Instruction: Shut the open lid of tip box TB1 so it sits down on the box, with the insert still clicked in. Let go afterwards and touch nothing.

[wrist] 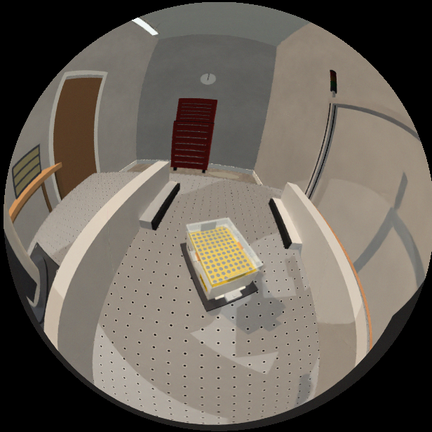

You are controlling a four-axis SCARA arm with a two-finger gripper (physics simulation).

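Observation:
The tip box stands on a dark base plate at the centre of the wrist view. Its clear lid lies over the top, with its rim around the yellow insert. The insert shows through it as a level sheet with a grid of holes. I cannot tell whether the lid's edge is fully seated or whether the insert is clicked in. No box label is readable. My gripper is shut at its narrow setting, with nothing between its dark pads. The pads show on either side of the box, apart from it.
The perforated table top extends around the base plate. Shadows fall to the right of the box and in front of it. A red slatted cabinet stands against the far wall. A brown door shows at the left.

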